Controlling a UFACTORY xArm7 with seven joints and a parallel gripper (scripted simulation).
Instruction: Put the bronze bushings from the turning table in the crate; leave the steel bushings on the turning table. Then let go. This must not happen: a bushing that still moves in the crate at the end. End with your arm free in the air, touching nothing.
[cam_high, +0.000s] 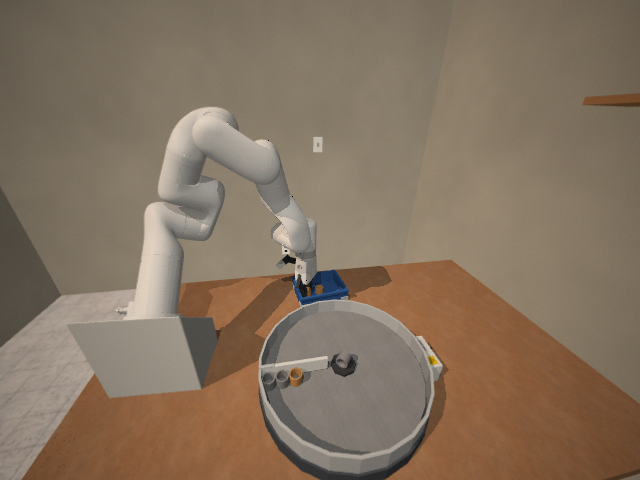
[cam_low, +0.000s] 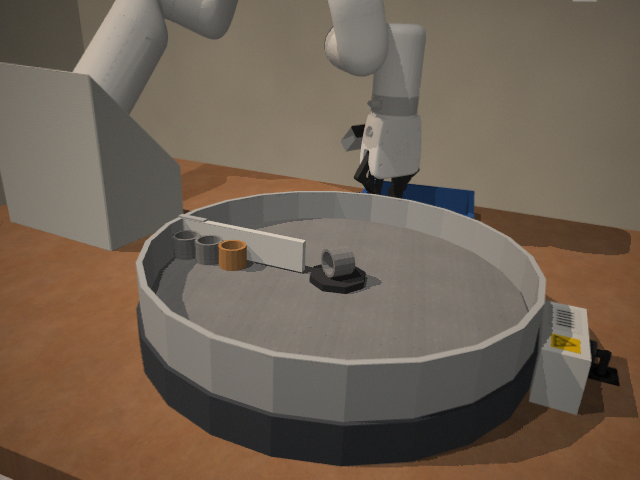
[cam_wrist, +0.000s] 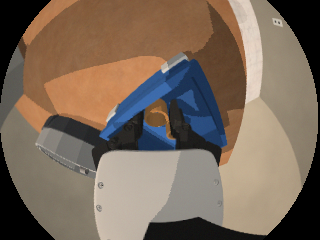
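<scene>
My hand is 50 mm short of the blue crate, 10 mm to the right of it and 10 mm above it. Round my hand: turning table: 70 mm ahead, 360 mm to the right, 20 mm above.
</scene>
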